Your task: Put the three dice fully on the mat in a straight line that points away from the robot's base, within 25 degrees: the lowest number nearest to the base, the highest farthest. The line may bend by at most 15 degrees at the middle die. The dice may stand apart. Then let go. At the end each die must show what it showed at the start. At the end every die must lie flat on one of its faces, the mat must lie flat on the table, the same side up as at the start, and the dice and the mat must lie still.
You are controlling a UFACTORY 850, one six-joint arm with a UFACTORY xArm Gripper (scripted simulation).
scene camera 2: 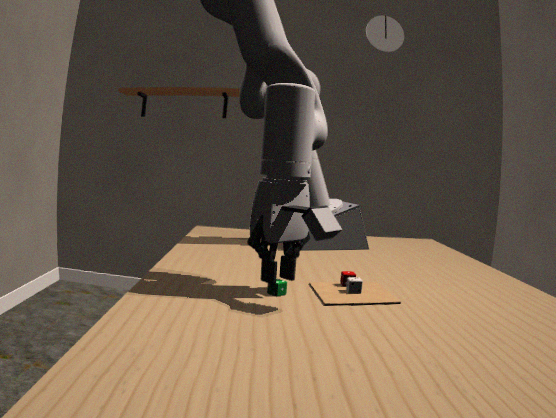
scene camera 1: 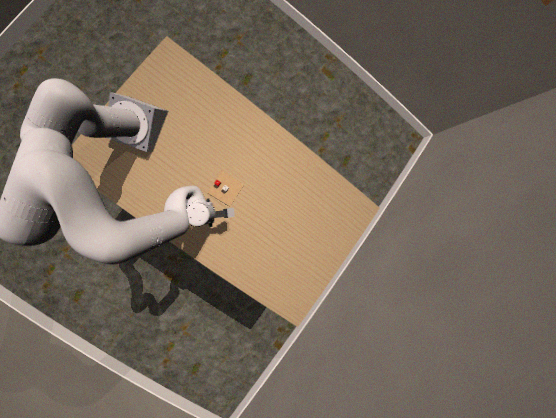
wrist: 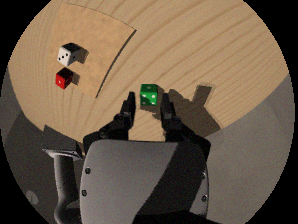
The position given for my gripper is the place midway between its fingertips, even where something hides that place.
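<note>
Visible: my gripper (scene camera 2: 277, 280), the same gripper (wrist: 148, 99), and a tan mat (wrist: 100, 37).
</note>
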